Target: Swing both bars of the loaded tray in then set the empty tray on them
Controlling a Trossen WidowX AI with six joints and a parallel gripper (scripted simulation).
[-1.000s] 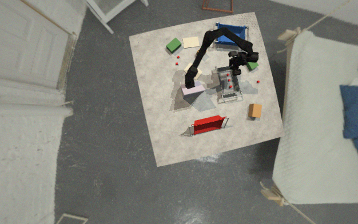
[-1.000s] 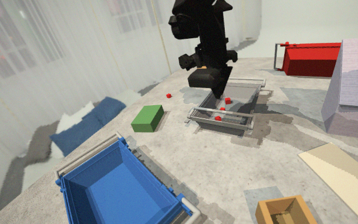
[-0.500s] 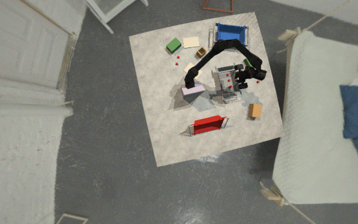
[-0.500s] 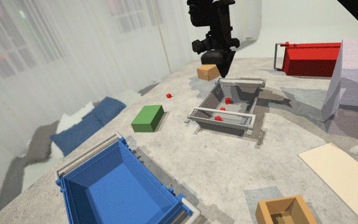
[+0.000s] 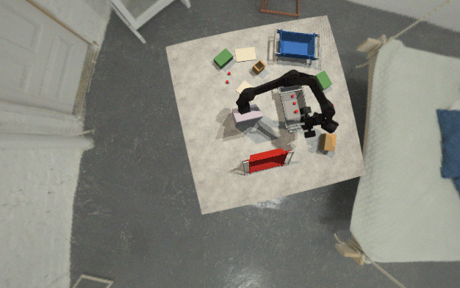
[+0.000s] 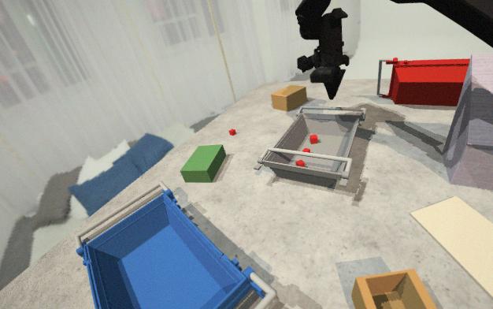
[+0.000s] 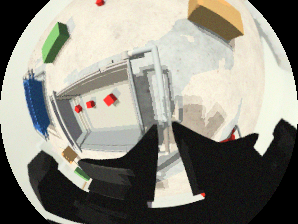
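Right now the red tray is 300 mm behind my gripper tip, 160 mm to the right of it and 20 mm below it. Also, from my gripper tip: small brown box 490 mm to the left, 110 mm behind, 80 mm below.
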